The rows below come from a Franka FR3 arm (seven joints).
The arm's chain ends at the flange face. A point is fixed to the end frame.
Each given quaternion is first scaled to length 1.
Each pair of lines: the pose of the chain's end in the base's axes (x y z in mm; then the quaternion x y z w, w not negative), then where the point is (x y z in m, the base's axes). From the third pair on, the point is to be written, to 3 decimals.
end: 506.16 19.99 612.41 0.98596 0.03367 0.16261 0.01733
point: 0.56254 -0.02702 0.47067
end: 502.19 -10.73 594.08 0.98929 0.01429 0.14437 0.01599
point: 0.55152 -0.05866 0.45003
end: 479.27 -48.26 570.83 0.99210 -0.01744 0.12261 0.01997
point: 0.519 -0.099 0.425
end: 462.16 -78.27 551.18 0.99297 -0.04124 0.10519 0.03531
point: 0.494 -0.134 0.405
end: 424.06 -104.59 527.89 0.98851 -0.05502 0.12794 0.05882
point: 0.461 -0.168 0.386
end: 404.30 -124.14 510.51 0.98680 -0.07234 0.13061 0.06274
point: 0.440 -0.190 0.369
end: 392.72 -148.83 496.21 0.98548 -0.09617 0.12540 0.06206
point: 0.424 -0.215 0.354
